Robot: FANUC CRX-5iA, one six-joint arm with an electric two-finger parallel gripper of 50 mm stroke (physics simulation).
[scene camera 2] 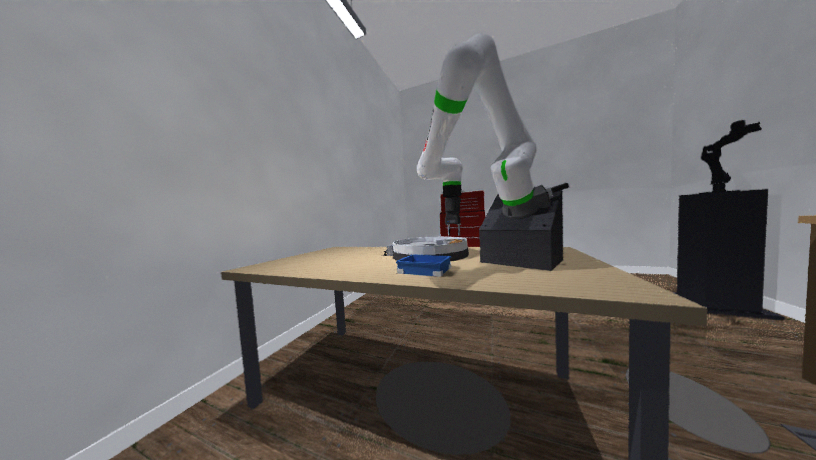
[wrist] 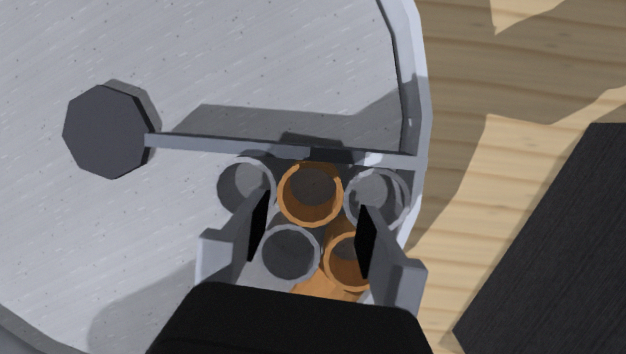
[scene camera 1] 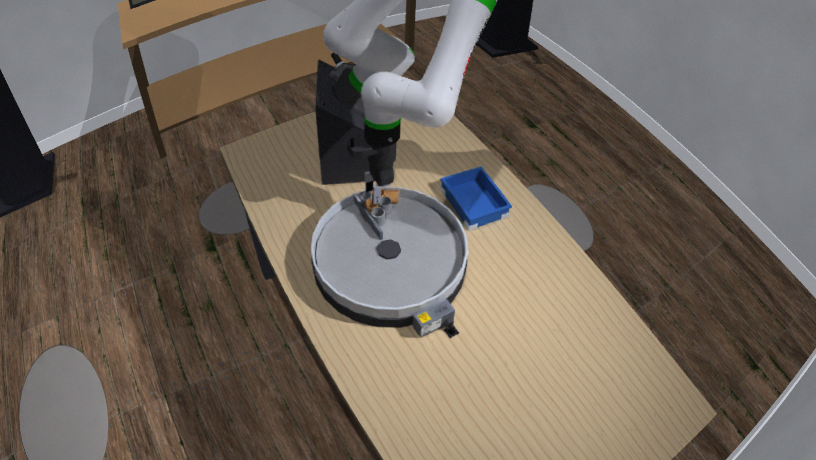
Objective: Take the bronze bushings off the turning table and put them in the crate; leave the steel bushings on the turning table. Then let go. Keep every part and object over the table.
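Places are measured from the arm's base along level axes (x ahead, y left, z up), in metres.
Pixels of known places: gripper, fingertip midpoint: [scene camera 2: 454, 235] [wrist: 312, 217] [scene camera 1: 372, 196]; arm's base, origin of the base link: [scene camera 2: 520, 208] [scene camera 1: 352, 97].
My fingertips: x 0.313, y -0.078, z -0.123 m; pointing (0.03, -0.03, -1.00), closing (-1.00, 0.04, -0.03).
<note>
Ahead of a thing's pixels: the offset from my fingertips to its top centre. "*": to the spot under its first point.
My gripper [scene camera 1: 373, 197] [scene camera 2: 453, 233] [wrist: 312, 217] is open and empty over the bushing cluster on the turning table [scene camera 1: 400, 280] [scene camera 2: 428, 249] [wrist: 200, 60]. In the wrist view an upright bronze bushing {0.006 m right, 0.003 m ahead, 0.023 m down} [wrist: 310, 216] stands by the divider between two steel bushings {0.004 m right, 0.041 m ahead, 0.023 m down} [wrist: 226, 190] {0.007 m right, 0.035 m back, 0.023 m down} [wrist: 406, 195]. A second upright bronze bushing {0.031 m left, 0.028 m back, 0.023 m down} [wrist: 345, 272] is partly hidden by the right finger. A third steel bushing {0.032 m left, 0.012 m ahead, 0.023 m down} [wrist: 317, 252] stands left of it. More bronze {0.066 m left, 0.013 m back, 0.023 m down} [wrist: 320, 286] [scene camera 1: 390, 197], seemingly a bushing on its side, shows at the hand's edge, mostly hidden. The blue crate {0.313 m left, 0.064 m ahead, 0.064 m down} [scene camera 1: 488, 217] [scene camera 2: 420, 269] looks empty in scene camera 1.
A thin divider {* 0.028 m right, 0.062 m ahead, 0.030 m down} [wrist: 215, 143] runs from the dark hub {0.024 m right, 0.148 m ahead, 0.053 m down} [wrist: 105, 132] [scene camera 1: 389, 249] to the raised rim. The black robot base [scene camera 1: 342, 142] [scene camera 2: 517, 245] stands close behind the turning table. A grey box {0.016 m right, 0.382 m ahead, 0.056 m down} [scene camera 1: 434, 318] sits at the turning table's front edge.
</note>
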